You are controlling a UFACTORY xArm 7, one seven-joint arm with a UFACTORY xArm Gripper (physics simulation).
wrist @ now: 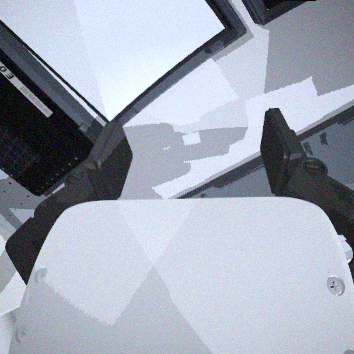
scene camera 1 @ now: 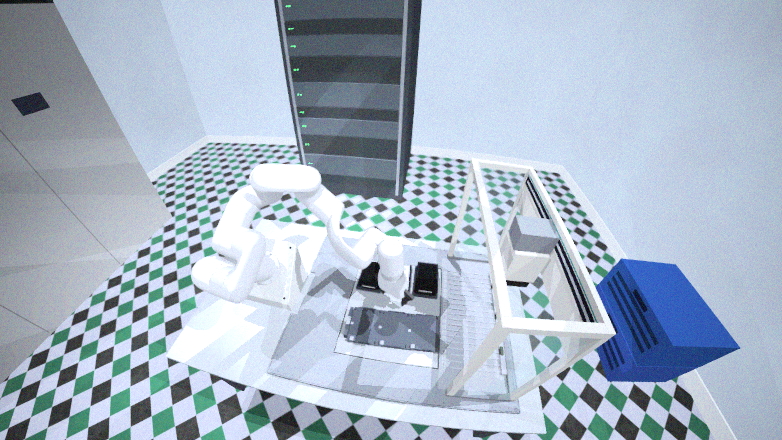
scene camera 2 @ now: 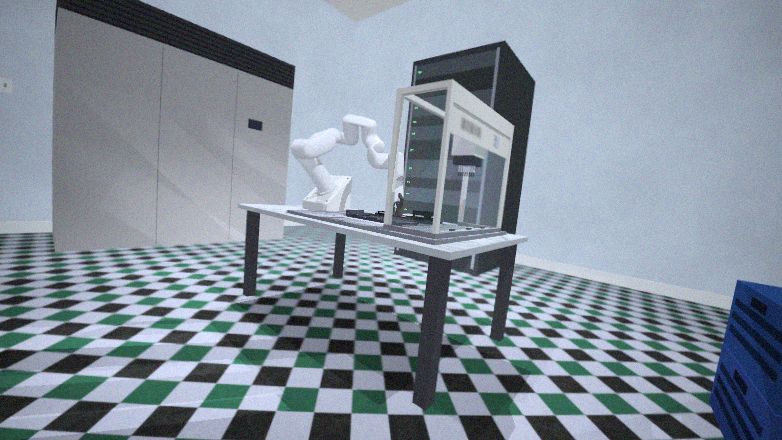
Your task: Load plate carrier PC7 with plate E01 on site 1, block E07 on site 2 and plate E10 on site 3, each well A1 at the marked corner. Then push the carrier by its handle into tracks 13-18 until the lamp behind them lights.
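Seen in the pictures: gripper, fingertip midpoint: (wrist: 192, 131) (scene camera 1: 394, 297) (scene camera 2: 395, 215); arm's base at its link origin: (scene camera 1: 265, 267) (scene camera 2: 328, 187).
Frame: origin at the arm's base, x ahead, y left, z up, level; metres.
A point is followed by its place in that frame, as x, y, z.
My gripper (scene camera 1: 403, 302) {0.485, -0.008, -0.098} (scene camera 2: 400, 205) {0.485, -0.008, -0.098} (wrist: 192, 131) {0.485, -0.008, -0.098} is open and empty, low over the pale surface between the plates and the carrier. A black plate (scene camera 1: 369, 279) {0.382, 0.063, -0.096} (wrist: 25, 125) {0.409, 0.071, -0.093} stands at left in the wrist view, by the left finger; its partly cut-off label starts with E0. A white-topped piece (wrist: 155, 45) {0.505, 0.042, -0.092} sits in a dark frame beside it. Another black plate (scene camera 1: 425, 280) {0.599, 0.061, -0.072} stands on the right in scene camera 1. The flat dark blue-grey carrier (scene camera 1: 392, 327) {0.487, -0.126, -0.108} (wrist: 335, 145) {0.560, -0.086, -0.108} lies in front of the plates, partly under the right finger in the wrist view. Its handle cannot be made out.
Ribbed tracks (scene camera 1: 470, 306) {0.778, -0.017, -0.117} lie right of the carrier. A cream gantry frame (scene camera 1: 490, 240) {0.683, -0.144, 0.361} (scene camera 2: 444, 164) {0.876, -0.350, 0.110} rises over the table's right part and carries a grey head box (scene camera 1: 533, 235) {0.810, -0.095, 0.340}. A blue cabinet (scene camera 1: 678, 311) (scene camera 2: 754, 361) stands beyond. The lamps cannot be made out.
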